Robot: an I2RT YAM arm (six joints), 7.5 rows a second.
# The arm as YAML. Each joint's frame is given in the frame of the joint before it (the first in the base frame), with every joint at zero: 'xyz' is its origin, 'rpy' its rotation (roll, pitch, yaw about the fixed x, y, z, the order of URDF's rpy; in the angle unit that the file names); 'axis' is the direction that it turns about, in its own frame. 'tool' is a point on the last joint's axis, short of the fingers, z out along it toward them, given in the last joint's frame.
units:
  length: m
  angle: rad
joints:
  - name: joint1
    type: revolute
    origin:
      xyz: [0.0, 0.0, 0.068]
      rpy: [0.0, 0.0, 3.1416]
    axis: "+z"
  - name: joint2
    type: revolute
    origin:
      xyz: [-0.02, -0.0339, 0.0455]
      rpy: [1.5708, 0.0, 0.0]
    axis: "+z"
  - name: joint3
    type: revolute
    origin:
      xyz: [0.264, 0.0, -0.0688]
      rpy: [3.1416, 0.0, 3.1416]
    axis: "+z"
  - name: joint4
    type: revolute
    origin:
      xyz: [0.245, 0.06, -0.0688]
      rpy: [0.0, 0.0, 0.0]
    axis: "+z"
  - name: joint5
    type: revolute
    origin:
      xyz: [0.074, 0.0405, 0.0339]
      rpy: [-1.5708, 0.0, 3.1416]
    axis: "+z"
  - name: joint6
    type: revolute
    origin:
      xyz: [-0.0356, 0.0, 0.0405]
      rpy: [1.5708, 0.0, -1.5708]
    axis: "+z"
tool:
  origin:
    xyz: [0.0, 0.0, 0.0]
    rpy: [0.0, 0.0, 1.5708]
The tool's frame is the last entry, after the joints.
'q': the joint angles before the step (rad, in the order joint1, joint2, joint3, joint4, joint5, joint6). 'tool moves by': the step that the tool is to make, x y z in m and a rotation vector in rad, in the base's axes. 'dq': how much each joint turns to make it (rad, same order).
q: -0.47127 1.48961 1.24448 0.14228 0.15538 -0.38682
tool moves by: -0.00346 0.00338 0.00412 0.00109 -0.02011 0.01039
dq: 0.00326 -0.01841 -0.00722 0.00483 -0.00805 0.00946
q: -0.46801 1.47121 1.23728 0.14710 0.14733 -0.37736
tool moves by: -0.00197 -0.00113 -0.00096 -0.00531 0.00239 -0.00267
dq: -0.00561 -0.00473 -0.00853 0.00497 -0.00243 -0.00611
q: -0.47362 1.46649 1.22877 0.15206 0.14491 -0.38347
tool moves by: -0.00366 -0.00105 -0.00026 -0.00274 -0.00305 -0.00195
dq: -0.00802 -0.01066 -0.01226 0.00580 -0.00596 -0.00155
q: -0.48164 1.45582 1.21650 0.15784 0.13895 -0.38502
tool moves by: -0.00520 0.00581 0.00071 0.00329 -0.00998 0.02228
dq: 0.00628 -0.02846 -0.02460 0.00267 -0.01654 0.00630
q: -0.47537 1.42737 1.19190 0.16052 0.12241 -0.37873
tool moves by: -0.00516 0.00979 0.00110 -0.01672 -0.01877 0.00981
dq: 0.02009 -0.03538 -0.03592 0.02557 0.01067 -0.00591
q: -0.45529 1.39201 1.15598 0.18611 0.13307 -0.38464
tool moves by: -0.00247 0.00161 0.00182 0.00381 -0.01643 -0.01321
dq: 0.00273 -0.01122 -0.00683 0.00711 0.01545 0.01144
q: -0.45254 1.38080 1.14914 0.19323 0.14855 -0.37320
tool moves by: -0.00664 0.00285 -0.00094 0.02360 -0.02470 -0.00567
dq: -0.00062 -0.02794 -0.02877 0.00784 0.00393 0.03255
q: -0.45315 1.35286 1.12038 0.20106 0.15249 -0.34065
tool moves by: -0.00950 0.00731 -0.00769 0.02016 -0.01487 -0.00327
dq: 0.00902 -0.04567 -0.06506 0.02005 0.01152 0.02530
